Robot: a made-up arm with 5 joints. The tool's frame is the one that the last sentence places.
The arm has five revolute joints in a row. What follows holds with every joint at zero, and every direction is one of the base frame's.
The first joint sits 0.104 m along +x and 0.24 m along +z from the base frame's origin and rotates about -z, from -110 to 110 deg.
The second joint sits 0.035 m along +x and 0.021 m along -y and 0.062 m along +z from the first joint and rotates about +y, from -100 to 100 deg.
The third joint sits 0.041 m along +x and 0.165 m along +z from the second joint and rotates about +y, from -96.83 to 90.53 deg.
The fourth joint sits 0.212 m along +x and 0.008 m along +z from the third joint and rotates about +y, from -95 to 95 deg.
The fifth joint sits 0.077 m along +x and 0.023 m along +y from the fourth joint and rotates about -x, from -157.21 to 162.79 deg.
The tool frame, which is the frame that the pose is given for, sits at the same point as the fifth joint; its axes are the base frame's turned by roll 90, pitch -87.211 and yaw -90 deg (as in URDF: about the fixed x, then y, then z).
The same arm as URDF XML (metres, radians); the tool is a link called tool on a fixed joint. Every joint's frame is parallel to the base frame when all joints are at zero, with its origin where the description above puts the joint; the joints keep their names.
<robot name="arm">
  <joint name="tool_fixed" type="fixed">
    <parent link="link5"/>
    <child link="tool"/>
    <origin xyz="0 0 0" rpy="1.5708 -1.5221 -1.5708"/>
  </joint>
  <joint name="joint 5" type="revolute">
    <parent link="link4"/>
    <child link="link5"/>
    <origin xyz="0.077 0.023 0"/>
    <axis xyz="-1 0 0"/>
    <limit lower="-2.7438" upper="2.8412"/>
  </joint>
  <joint name="joint 4" type="revolute">
    <parent link="link3"/>
    <child link="link4"/>
    <origin xyz="0.212 0 0.008"/>
    <axis xyz="0 1 0"/>
    <limit lower="-1.6581" upper="1.6581"/>
  </joint>
  <joint name="joint 3" type="revolute">
    <parent link="link2"/>
    <child link="link3"/>
    <origin xyz="0.041 0 0.165"/>
    <axis xyz="0 1 0"/>
    <limit lower="-1.69" upper="1.58"/>
  </joint>
  <joint name="joint 2" type="revolute">
    <parent link="link1"/>
    <child link="link2"/>
    <origin xyz="0.035 -0.021 0.062"/>
    <axis xyz="0 1 0"/>
    <limit lower="-1.7453" upper="1.7453"/>
  </joint>
  <joint name="joint 1" type="revolute">
    <parent link="base_link"/>
    <child link="link1"/>
    <origin xyz="0.104 0 0.24"/>
    <axis xyz="0 0 -1"/>
    <limit lower="-1.9199" upper="1.9199"/>
  </joint>
  <link name="base_link"/>
  <link name="link1"/>
  <link name="link2"/>
  <link name="link3"/>
  <link name="link4"/>
  <link name="link5"/>
  <link name="tool"/>
</robot>

